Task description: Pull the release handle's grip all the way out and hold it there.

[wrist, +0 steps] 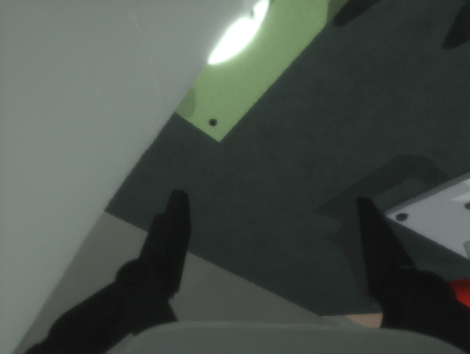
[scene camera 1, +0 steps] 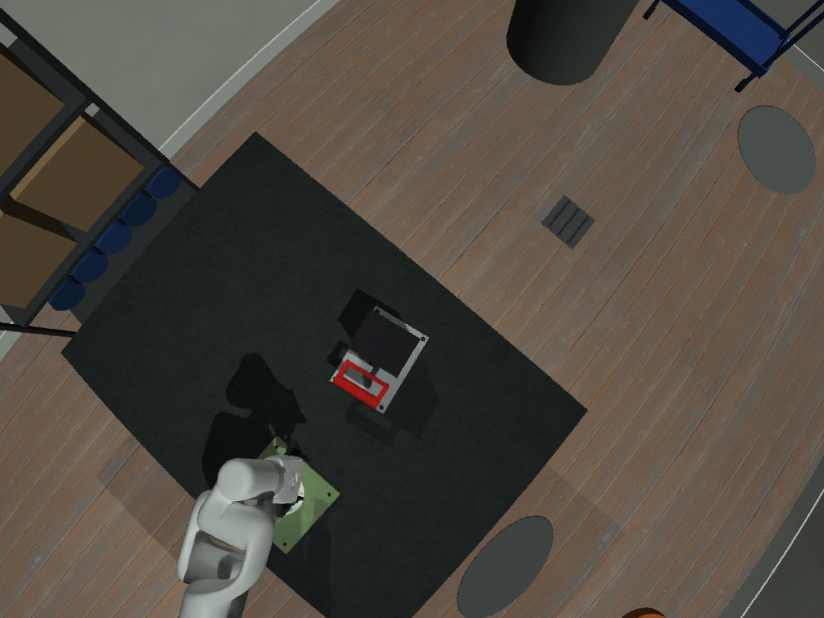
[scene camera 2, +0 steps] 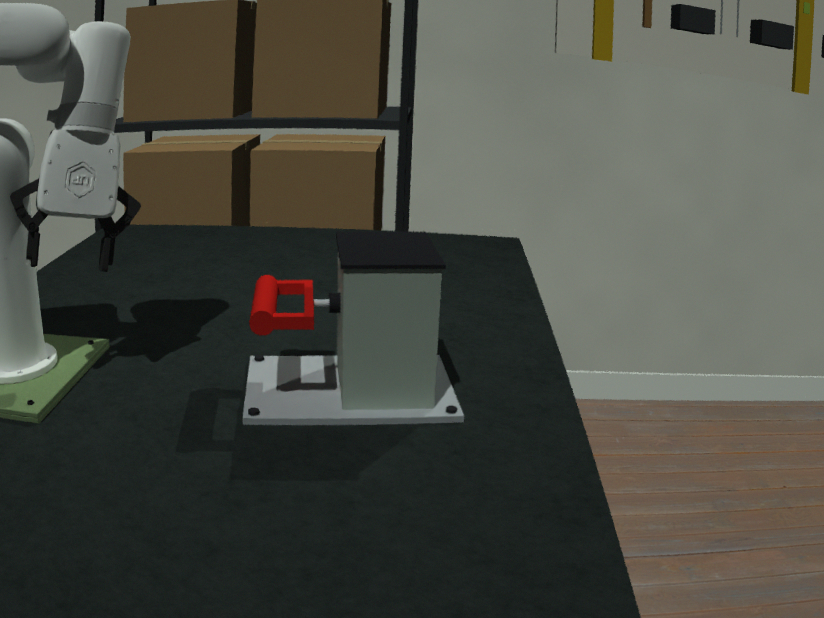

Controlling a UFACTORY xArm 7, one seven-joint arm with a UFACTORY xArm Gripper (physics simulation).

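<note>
The release handle's red grip (scene camera 1: 357,393) (scene camera 2: 264,306) (wrist: 462,291) is a round bar on a rectangular frame. A short light rod joins it to the side of a pale grey housing (scene camera 2: 389,339) with a black top. Some of the rod shows between the frame and the black collar. The housing stands on a light base plate (scene camera 1: 399,380) (scene camera 2: 266,399) (wrist: 430,215). My gripper (scene camera 2: 69,264) (wrist: 267,213) is open and empty, pointing down, to the left of the grip and apart from it in the second scene view. In the first scene view my arm hides most of the fingers.
The arm stands on a green plate (scene camera 1: 306,518) (scene camera 2: 66,379) (wrist: 270,55) at one edge of the dark table top (scene camera 1: 266,232) (scene camera 2: 399,532). A shelf rack (scene camera 2: 405,133) with brown boxes (scene camera 2: 316,179) stands behind the table. A dark column (scene camera 1: 565,39) stands on the floor.
</note>
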